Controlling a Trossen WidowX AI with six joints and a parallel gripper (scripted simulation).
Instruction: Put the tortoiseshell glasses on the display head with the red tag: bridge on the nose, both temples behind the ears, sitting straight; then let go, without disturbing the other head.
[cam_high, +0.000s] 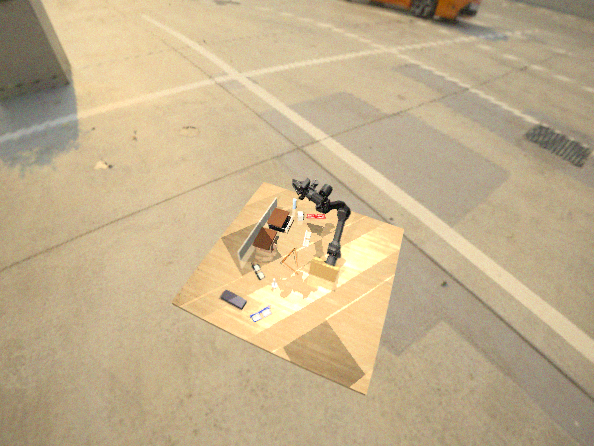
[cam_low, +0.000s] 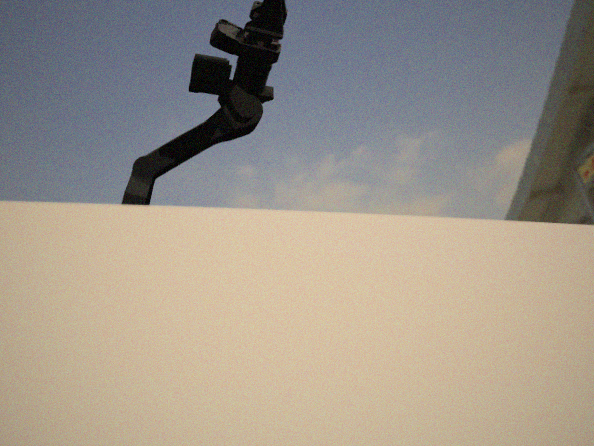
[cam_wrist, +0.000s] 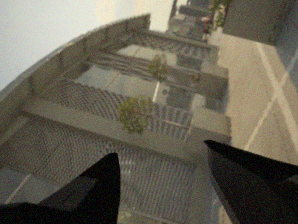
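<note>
My gripper tip is now 20 mm past the grey cylinder, 330 mm to the right of it and 620 mm above it. Round my gripper tip: dark case (180 mm ahead, 530 mm to the left, 630 mm below); white upright panel (260 mm ahead, 60 mm to the right, 590 mm below).
</note>
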